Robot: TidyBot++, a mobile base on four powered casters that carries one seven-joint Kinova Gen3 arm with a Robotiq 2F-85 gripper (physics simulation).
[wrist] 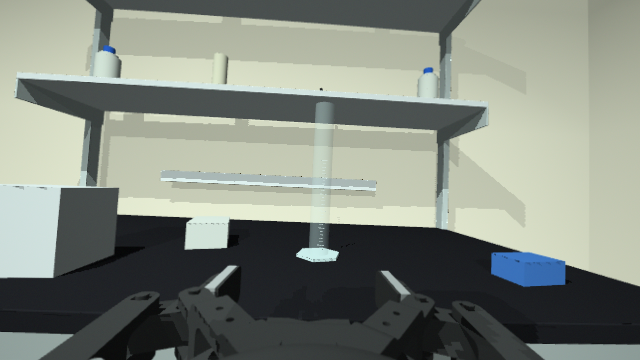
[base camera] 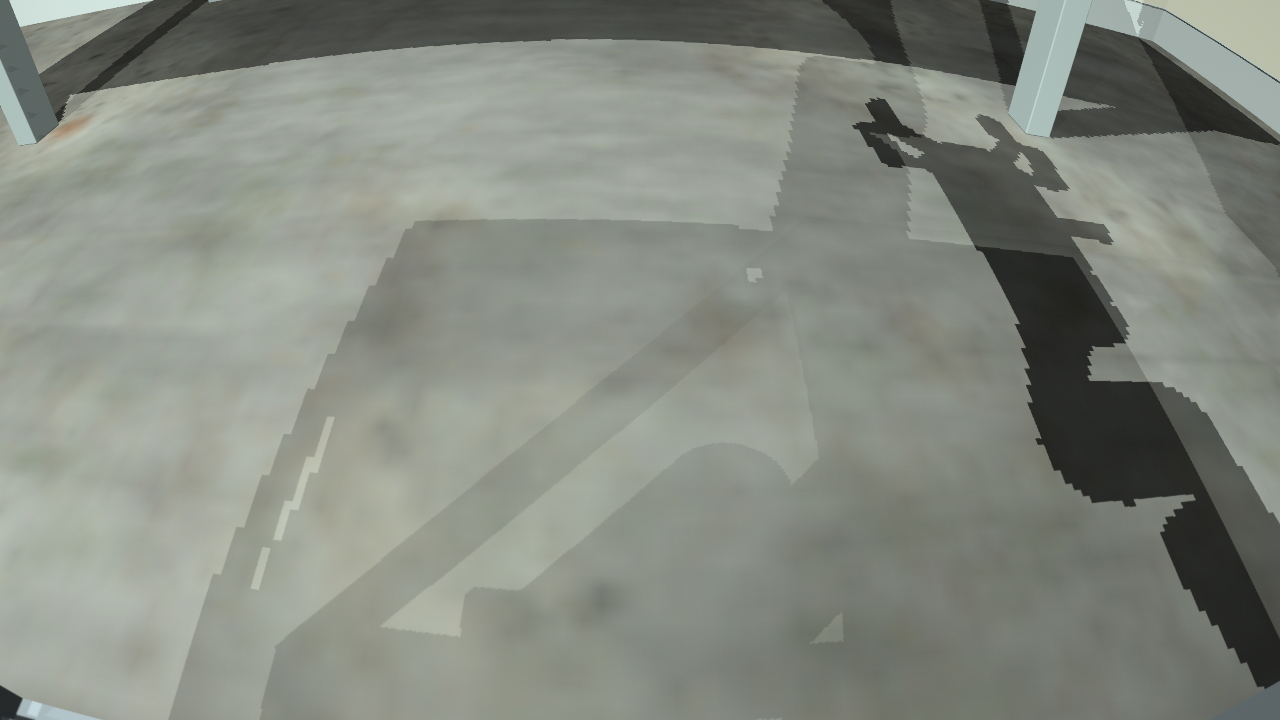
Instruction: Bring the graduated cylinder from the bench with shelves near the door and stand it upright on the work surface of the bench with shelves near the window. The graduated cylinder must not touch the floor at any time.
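Places are measured from the arm's base along level axes (x ahead, y left, z up), in centimetres.
Where they show: gripper, fingertip midpoint: [wrist: 308,283].
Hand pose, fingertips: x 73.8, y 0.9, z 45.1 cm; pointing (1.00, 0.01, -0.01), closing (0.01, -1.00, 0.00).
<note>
Things, the pixels of their top centre, and the offset from my fingertips. Level surfaces: height alone.
- graduated cylinder at its top centre: [wrist: 325,105] dx +37.0, dy -1.8, dz +25.0 cm
- black work surface at its surface level: dz -8.5 cm
- large white box at its top centre: [wrist: 55,186] dx +25.1, dy +43.4, dz +4.5 cm
- small white box at its top centre: [wrist: 211,219] dx +44.7, dy +25.3, dz -2.7 cm
- blue box at its top centre: [wrist: 526,256] dx +26.9, dy -39.6, dz -4.5 cm
- shelf at its surface level: dz +35.3 cm
The graduated cylinder [wrist: 322,175], clear and tall with a pale hexagonal foot, stands upright on the black work surface [wrist: 410,255] of a bench with shelves in the wrist view. My gripper [wrist: 308,283] is open and empty, low in the wrist view. Its fingers point toward the cylinder, which stands beyond the fingertips, roughly in line with the gap between them. The cylinder does not show in the base camera view. Which of the two benches this is cannot be told from these frames alone.
A large white box [wrist: 27,232] stands at the left, a small white box [wrist: 207,235] left of the cylinder, a blue box [wrist: 527,270] at the right. A shelf [wrist: 260,102] with bottles overhangs the back. Bench legs [base camera: 1049,71] [base camera: 22,80] stand ahead of the base.
</note>
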